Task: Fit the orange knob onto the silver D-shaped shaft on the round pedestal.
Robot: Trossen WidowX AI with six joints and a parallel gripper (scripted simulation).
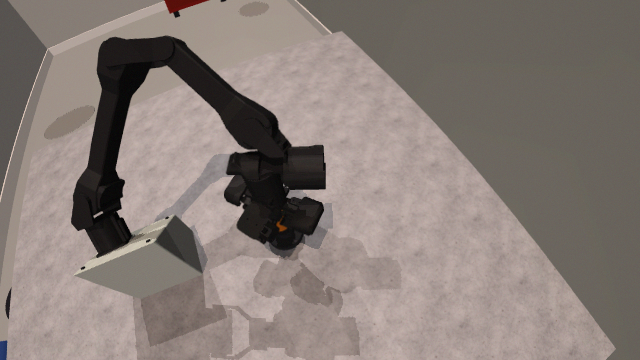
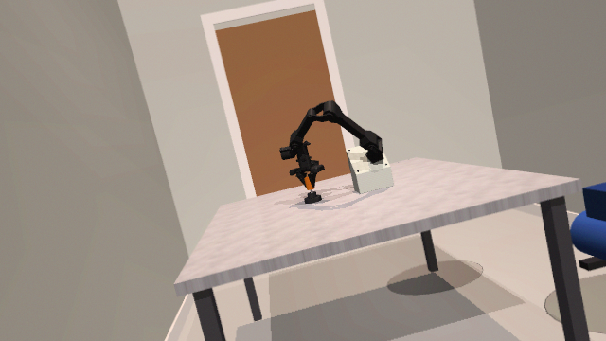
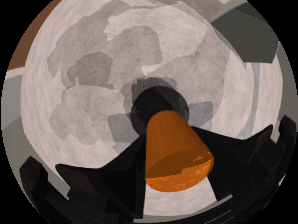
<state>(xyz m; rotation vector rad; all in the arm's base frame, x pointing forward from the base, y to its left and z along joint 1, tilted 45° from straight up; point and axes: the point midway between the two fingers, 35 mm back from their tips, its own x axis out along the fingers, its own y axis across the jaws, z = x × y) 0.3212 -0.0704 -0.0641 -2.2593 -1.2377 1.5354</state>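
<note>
Now: gripper tip 3 cm below the orange knob. From my gripper tip the other things lie so: black round pedestal: 4 cm below.
</note>
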